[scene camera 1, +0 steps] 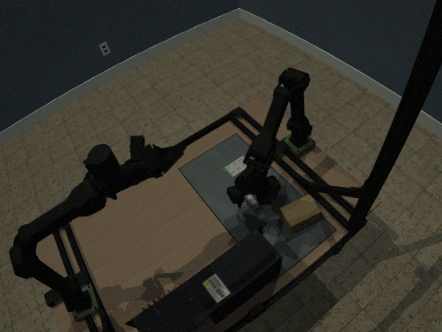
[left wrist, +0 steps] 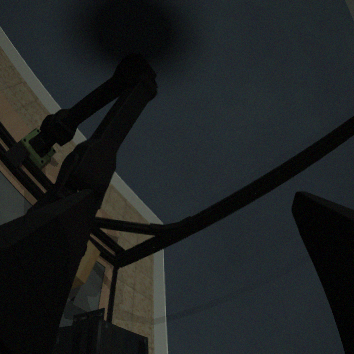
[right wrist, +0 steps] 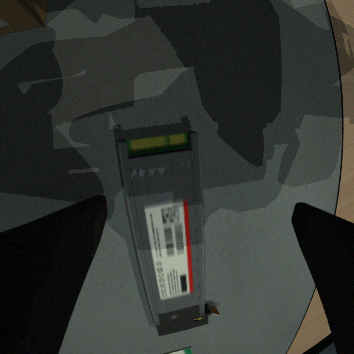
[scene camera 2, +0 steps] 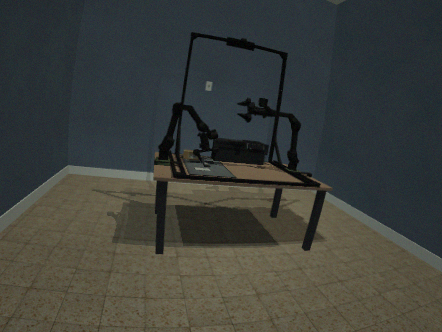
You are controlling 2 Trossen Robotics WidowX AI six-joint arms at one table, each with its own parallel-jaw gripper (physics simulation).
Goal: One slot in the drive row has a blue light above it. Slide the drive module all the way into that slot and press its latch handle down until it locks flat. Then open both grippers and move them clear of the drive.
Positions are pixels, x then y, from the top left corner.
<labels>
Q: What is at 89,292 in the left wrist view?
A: A grey mat.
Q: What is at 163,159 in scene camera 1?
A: My left gripper.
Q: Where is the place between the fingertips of my left gripper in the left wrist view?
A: At 198,201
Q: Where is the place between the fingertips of my right gripper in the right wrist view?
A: At 204,209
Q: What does my left gripper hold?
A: Nothing.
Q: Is my left gripper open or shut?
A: Open.
</labels>
